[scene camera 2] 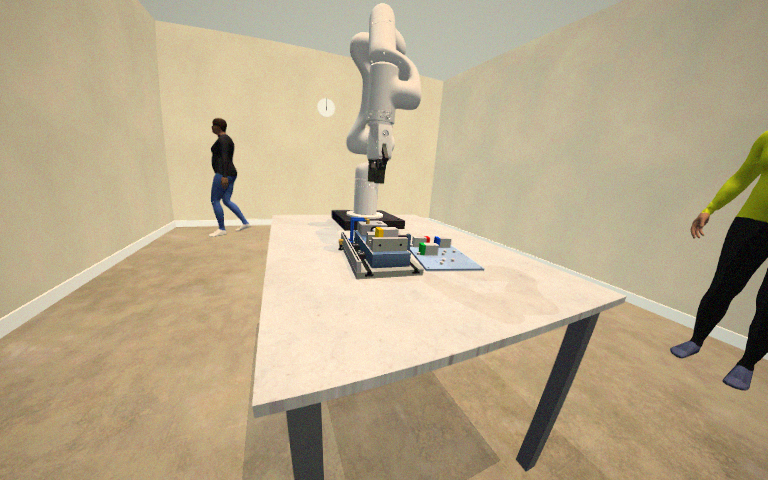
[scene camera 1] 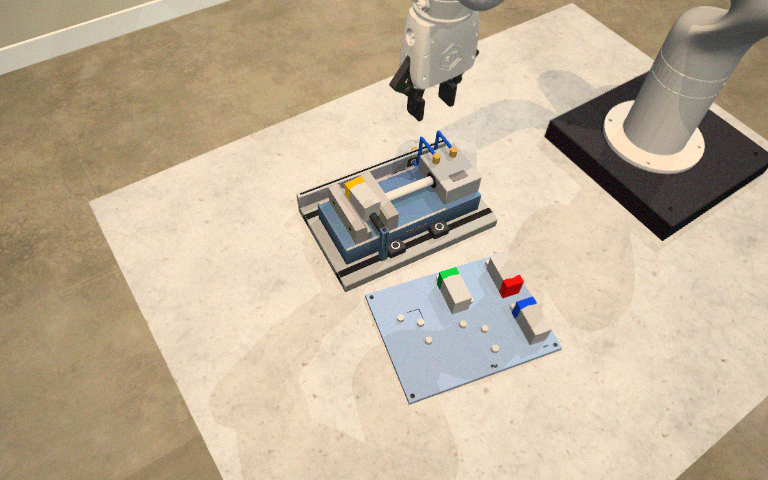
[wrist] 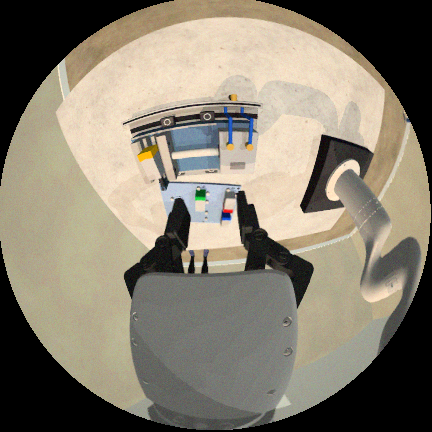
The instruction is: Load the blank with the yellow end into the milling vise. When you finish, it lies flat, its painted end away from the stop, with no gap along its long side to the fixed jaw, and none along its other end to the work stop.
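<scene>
The blank with the yellow end (scene camera 1: 363, 196) (scene camera 2: 389, 232) (wrist: 148, 164) lies in the milling vise (scene camera 1: 456, 208) (scene camera 2: 389, 259) (wrist: 197, 165), between the fixed jaw (scene camera 1: 347, 215) (scene camera 2: 389, 244) and the moving jaw (scene camera 1: 387, 210) (wrist: 166, 157). Its yellow end points away from the work stop (scene camera 1: 376, 221) (wrist: 164, 183); its plain end faces the stop. Blue vise bed shows between blank and moving jaw in the wrist view. Whether small gaps remain at the fixed jaw or stop is too fine to tell. My gripper (scene camera 1: 433, 109) (scene camera 2: 376, 172) (wrist: 210, 204) is open and empty, high above the vise.
A light-blue board (scene camera 1: 407, 362) (scene camera 2: 467, 264) beside the vise bears pegs and blanks with green (scene camera 1: 455, 294), red (scene camera 1: 510, 286) and blue (scene camera 1: 533, 323) ends. Blue hoses (scene camera 1: 421, 148) (wrist: 230, 131) rise on the vise's rear block. The robot's black base plate (scene camera 1: 623, 189) stands behind.
</scene>
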